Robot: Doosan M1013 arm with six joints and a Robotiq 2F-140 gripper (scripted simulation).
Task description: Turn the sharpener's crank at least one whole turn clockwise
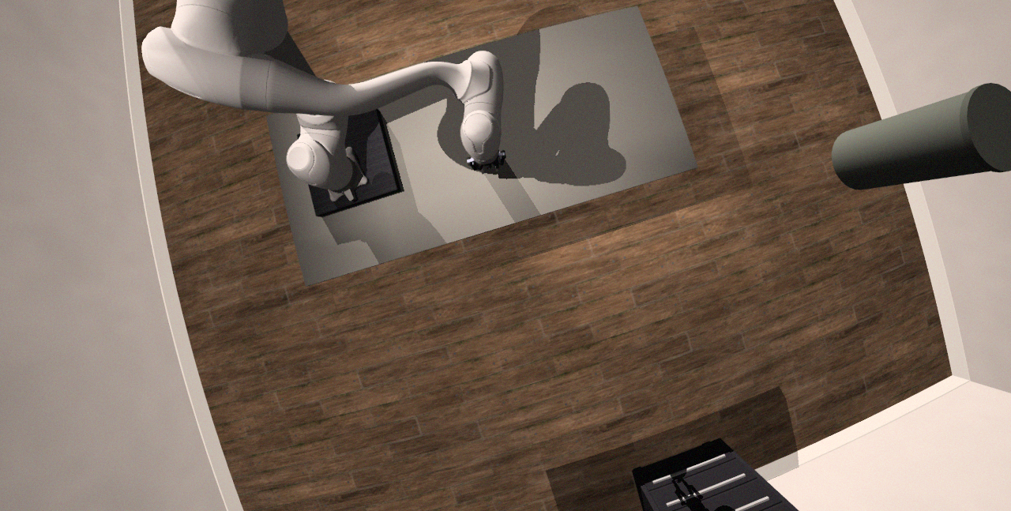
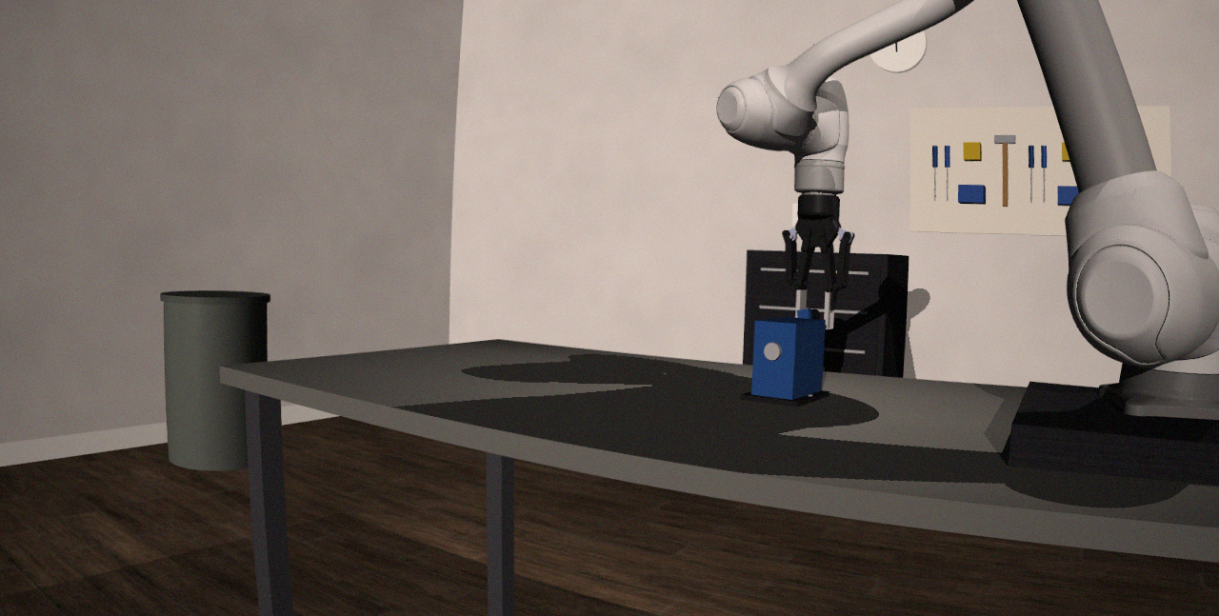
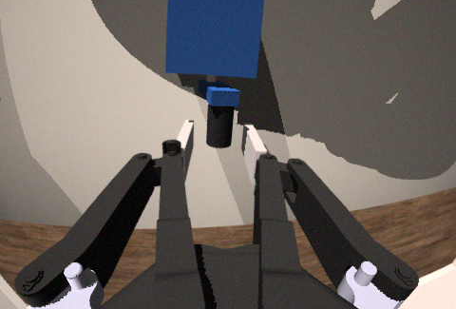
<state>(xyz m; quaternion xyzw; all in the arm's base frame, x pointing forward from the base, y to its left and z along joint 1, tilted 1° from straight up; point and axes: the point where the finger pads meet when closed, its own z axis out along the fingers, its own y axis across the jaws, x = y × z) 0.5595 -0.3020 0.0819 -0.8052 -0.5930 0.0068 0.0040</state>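
Now: hand 2 cm to the right of the crank, 1 cm short of it and 1 cm above it.
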